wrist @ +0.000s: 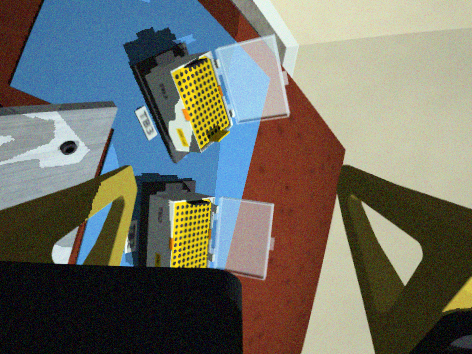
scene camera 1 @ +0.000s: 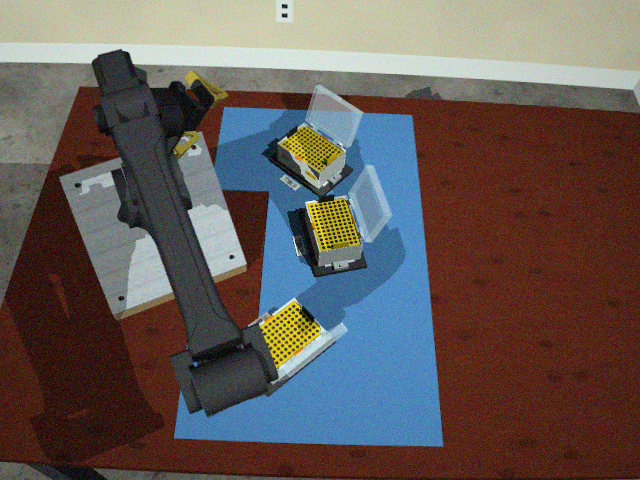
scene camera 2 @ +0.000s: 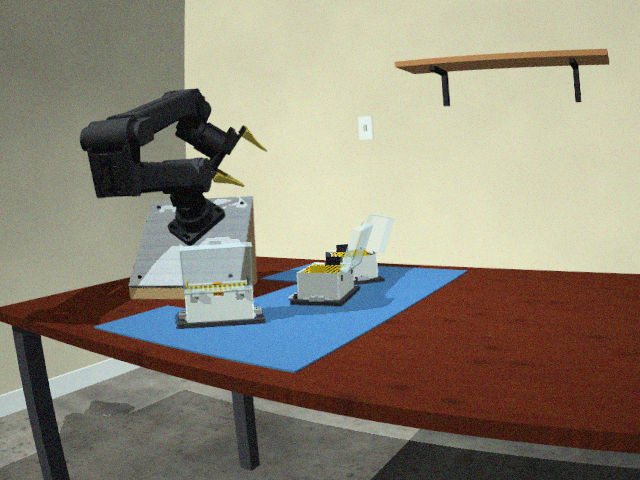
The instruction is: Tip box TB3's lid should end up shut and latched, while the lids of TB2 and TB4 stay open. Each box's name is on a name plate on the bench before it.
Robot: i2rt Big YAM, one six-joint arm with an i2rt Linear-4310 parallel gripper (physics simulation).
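Where they show: gripper, fingertip midpoint: (wrist: 236,176) (scene camera 1: 211,114) (scene camera 2: 255,168); arm's base, link origin: (scene camera 2: 197,222).
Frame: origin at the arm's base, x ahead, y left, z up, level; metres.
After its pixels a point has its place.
TB3, named by its plate (wrist: 146,123) @(x 0.233, y 0.177, z -0.148 m), is the far tip box (scene camera 1: 311,149) @(x 0.274, y 0.226, z -0.092 m) (scene camera 2: 366,266) (wrist: 200,102) @(x 0.267, y 0.226, z -0.093 m) on the blue mat. Its clear lid (scene camera 1: 334,116) @(x 0.316, y 0.288, z -0.051 m) (scene camera 2: 381,233) @(x 0.332, y 0.279, z -0.047 m) (wrist: 254,80) @(x 0.316, y 0.289, z -0.049 m) stands open. The middle tip box (scene camera 1: 336,229) @(x 0.339, y 0.027, z -0.094 m) (scene camera 2: 318,285) (wrist: 191,235) @(x 0.331, y 0.043, z -0.094 m) has its lid (scene camera 1: 370,203) @(x 0.399, y 0.065, z -0.052 m) (scene camera 2: 359,238) @(x 0.429, y 0.015, z -0.024 m) (wrist: 245,237) @(x 0.403, y 0.061, z -0.046 m) open; a finger partly covers its plate in the wrist view. The near tip box (scene camera 1: 290,333) (scene camera 2: 219,305) @(x 0.293, y -0.233, z -0.115 m) also has its lid (scene camera 2: 216,263) @(x 0.320, y -0.259, z -0.035 m) open. I cannot tell which of these two is TB2 or TB4. My gripper (scene camera 1: 212,115) @(x 0.108, y 0.095, z 0.119 m) (scene camera 2: 254,167) @(x 0.108, y 0.095, z 0.119 m) (wrist: 236,176) @(x 0.108, y 0.095, z 0.119 m) is open, empty and high, left of TB3 in scene camera 1.
The boxes stand on a blue mat (scene camera 1: 382,361) @(x 0.441, y -0.212, z -0.151 m) (scene camera 2: 289,351) @(x 0.489, y -0.290, z -0.150 m) on the brown table (scene camera 1: 516,258) @(x 0.712, y 0.036, z -0.153 m) (scene camera 2: 491,335) @(x 0.731, y -0.090, z -0.154 m). A sloped grey board (scene camera 1: 211,227) @(x 0.108, y -0.016, z -0.062 m) (scene camera 2: 155,253) @(x -0.042, y -0.101, z -0.060 m) (wrist: 30,175) @(x 0.059, y 0.068, z 0.026 m) carries the arm's base. The arm covers part of the near box in scene camera 1. A shelf (scene camera 2: 501,60) hangs on the wall.
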